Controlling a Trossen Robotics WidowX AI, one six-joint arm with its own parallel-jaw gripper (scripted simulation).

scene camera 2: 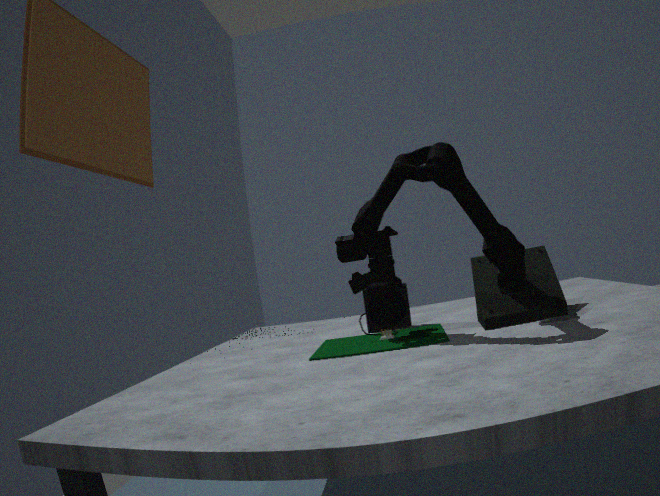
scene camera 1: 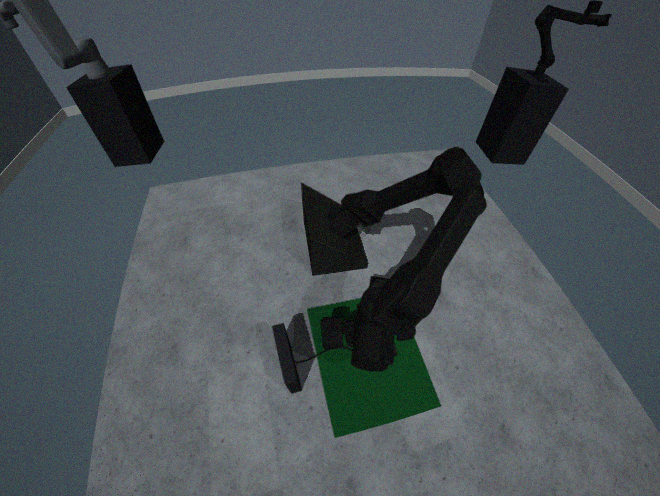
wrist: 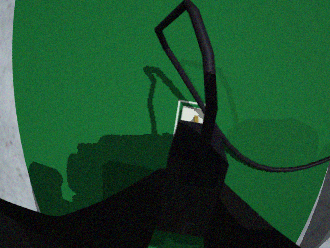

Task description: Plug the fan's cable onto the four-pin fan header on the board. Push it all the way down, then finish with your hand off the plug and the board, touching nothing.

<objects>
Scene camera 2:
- gripper
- dark fan
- green board
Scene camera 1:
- gripper
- dark fan
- green board
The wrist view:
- gripper
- green board
</objects>
